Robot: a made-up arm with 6 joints. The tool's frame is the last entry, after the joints. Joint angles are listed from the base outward. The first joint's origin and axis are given. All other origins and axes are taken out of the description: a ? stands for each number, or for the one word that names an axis. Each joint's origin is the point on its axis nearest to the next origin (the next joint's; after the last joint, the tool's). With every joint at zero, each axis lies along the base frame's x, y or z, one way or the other. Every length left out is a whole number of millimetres.
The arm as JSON. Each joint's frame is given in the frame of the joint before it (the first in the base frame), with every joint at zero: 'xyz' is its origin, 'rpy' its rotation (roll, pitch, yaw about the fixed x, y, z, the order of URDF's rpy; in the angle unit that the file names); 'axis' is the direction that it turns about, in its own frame. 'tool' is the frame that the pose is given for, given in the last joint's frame.
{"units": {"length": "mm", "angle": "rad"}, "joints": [
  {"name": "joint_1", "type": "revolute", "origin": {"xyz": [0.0, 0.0, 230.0], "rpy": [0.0, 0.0, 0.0]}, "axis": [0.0, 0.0, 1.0]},
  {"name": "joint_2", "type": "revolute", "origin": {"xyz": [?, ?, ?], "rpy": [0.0, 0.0, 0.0]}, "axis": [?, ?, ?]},
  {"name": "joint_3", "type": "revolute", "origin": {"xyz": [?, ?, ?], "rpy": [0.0, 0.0, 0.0]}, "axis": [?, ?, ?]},
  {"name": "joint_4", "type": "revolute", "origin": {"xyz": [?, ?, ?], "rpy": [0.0, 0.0, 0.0]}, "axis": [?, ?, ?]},
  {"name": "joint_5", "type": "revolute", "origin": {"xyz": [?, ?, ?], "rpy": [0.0, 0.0, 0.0]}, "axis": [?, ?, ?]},
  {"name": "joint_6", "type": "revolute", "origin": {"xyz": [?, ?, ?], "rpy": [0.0, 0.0, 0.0]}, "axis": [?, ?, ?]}
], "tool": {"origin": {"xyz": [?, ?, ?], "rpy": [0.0, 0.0, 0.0]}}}
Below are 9 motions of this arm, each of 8 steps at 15 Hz.
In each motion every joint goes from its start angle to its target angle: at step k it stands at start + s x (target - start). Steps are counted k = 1, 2, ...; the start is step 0. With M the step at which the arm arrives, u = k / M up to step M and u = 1 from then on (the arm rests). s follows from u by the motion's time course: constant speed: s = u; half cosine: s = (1 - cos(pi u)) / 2; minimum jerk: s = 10 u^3 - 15 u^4 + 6 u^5.
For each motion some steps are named. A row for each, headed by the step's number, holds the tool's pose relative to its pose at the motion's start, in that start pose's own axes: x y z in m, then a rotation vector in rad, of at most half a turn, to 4 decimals.
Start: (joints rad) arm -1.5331 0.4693 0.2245 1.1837 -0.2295 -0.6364
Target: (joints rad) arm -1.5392 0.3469 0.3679 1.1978 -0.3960 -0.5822
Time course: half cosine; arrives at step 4
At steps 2, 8:
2: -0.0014 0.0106 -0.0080 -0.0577 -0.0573 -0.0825
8: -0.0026 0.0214 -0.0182 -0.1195 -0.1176 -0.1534

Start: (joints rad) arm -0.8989 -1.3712 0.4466 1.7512 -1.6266 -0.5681
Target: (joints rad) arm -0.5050 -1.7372 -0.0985 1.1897 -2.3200 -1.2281
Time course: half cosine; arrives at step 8
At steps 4, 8:
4: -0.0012 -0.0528 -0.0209 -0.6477 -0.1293 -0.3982
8: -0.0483 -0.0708 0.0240 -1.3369 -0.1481 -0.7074

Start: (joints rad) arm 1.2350 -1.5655 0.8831 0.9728 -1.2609 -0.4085
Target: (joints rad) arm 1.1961 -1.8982 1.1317 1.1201 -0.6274 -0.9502
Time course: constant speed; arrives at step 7
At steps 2, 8:
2: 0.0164 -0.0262 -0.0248 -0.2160 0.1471 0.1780
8: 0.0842 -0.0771 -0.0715 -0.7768 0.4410 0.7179

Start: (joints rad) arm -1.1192 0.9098 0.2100 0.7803 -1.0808 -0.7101
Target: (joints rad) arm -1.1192 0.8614 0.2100 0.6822 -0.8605 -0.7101
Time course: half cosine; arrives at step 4
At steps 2, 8:
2: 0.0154 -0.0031 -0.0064 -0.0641 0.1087 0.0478
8: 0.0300 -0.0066 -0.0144 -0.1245 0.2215 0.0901

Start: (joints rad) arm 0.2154 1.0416 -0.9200 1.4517 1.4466 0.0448
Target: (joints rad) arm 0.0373 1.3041 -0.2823 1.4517 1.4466 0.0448
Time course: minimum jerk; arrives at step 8
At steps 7, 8:
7: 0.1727 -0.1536 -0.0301 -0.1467 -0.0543 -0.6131
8: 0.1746 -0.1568 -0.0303 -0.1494 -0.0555 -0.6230

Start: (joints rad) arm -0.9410 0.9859 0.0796 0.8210 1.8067 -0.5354
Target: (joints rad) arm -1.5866 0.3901 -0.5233 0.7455 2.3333 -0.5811
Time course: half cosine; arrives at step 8
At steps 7, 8:
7: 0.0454 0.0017 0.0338 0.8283 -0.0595 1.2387
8: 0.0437 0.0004 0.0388 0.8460 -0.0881 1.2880

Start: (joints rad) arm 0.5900 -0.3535 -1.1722 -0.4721 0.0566 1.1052
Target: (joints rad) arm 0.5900 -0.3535 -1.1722 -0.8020 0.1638 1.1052
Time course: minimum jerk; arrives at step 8
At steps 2, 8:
2: 0.0142 -0.0047 0.0102 0.0021 -0.0255 -0.0252
8: 0.1173 -0.0587 0.1190 0.0363 -0.2454 -0.2422

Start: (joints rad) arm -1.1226 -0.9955 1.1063 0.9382 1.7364 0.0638
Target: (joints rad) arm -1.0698 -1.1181 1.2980 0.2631 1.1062 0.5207
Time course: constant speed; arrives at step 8
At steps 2, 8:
2: -0.0302 -0.0670 0.0542 0.2937 -0.1796 -0.0096
8: -0.1889 -0.3127 0.1107 1.1134 -0.8018 -0.0548

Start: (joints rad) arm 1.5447 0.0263 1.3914 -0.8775 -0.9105 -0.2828
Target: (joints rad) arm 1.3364 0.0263 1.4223 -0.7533 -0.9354 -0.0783
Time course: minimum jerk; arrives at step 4
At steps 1, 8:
1: 0.0039 0.0040 0.0069 0.0214 -0.0240 0.0083
8: 0.0228 0.0374 0.0708 0.2035 -0.2195 0.1114

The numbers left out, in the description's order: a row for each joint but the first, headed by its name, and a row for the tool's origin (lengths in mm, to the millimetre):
joint_2: xyz 26.0 -22.0 0.0, axis 0.0 0.0 1.0
joint_3: xyz -49.0 -190.0 0.0, axis 0.0 -1.0 0.0
joint_4: xyz -190.0 0.0 -187.0, axis 0.0 0.0 1.0
joint_5: xyz 287.0 62.0 0.0, axis 0.0 1.0 0.0
joint_6: xyz 12.0 0.0 366.0, axis 1.0 0.0 0.0
tool: xyz 0.0 114.0 -208.0

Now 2 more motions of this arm.
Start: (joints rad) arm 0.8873 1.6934 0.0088 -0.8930 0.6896 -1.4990
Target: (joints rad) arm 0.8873 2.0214 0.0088 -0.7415 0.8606 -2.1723
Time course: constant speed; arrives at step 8
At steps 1, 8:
1: 0.0214 -0.0284 0.0201 -0.1226 -0.0453 0.0230
8: 0.1541 -0.1945 0.2855 -0.9992 -0.3913 0.0766

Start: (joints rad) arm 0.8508 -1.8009 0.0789 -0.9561 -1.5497 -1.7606
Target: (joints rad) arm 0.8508 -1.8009 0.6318 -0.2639 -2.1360 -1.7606
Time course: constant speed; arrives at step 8
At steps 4, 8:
4: -0.1506 0.0959 0.0954 0.3193 0.3269 -0.4323
8: -0.2155 0.2115 0.2712 0.5838 0.6940 -0.9050

